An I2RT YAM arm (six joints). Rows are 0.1 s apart.
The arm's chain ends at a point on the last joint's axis. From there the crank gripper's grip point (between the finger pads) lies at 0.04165 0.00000 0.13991 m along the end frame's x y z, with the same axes.
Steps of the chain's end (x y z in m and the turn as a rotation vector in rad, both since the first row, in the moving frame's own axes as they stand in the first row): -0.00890 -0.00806 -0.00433 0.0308 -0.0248 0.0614; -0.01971 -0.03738 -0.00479 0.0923 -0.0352 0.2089; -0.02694 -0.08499 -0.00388 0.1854 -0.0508 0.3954; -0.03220 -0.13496 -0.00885 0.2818 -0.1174 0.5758; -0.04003 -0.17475 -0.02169 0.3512 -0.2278 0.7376; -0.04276 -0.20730 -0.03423 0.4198 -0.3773 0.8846
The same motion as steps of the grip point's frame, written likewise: -0.01233 -0.00993 -0.00337 0.0308 -0.0248 0.0614; -0.02418 -0.04214 -0.00362 0.0923 -0.0352 0.2089; -0.03203 -0.09573 -0.00287 0.1854 -0.0508 0.3954; -0.04347 -0.15456 -0.00733 0.2818 -0.1174 0.5758; -0.06284 -0.20367 -0.01976 0.3512 -0.2278 0.7376; -0.08026 -0.24968 -0.03451 0.4198 -0.3773 0.8846
